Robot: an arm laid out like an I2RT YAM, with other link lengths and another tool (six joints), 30 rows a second.
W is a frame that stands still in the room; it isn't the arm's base.
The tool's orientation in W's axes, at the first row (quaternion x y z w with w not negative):
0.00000, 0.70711, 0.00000, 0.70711
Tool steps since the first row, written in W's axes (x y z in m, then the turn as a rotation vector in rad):
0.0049, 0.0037, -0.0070, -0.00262, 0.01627, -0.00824
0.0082, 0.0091, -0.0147, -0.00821, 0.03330, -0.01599
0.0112, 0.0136, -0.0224, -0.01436, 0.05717, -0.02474
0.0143, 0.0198, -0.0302, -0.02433, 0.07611, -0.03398
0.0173, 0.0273, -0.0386, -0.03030, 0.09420, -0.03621
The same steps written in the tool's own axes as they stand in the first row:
0.0070, 0.0037, 0.0049, 0.00824, 0.01627, -0.00262
0.0147, 0.0091, 0.0082, 0.01599, 0.03330, -0.00821
0.0224, 0.0136, 0.0112, 0.02474, 0.05717, -0.01436
0.0302, 0.0198, 0.0143, 0.03398, 0.07611, -0.02433
0.0386, 0.0273, 0.0173, 0.03621, 0.09420, -0.03030

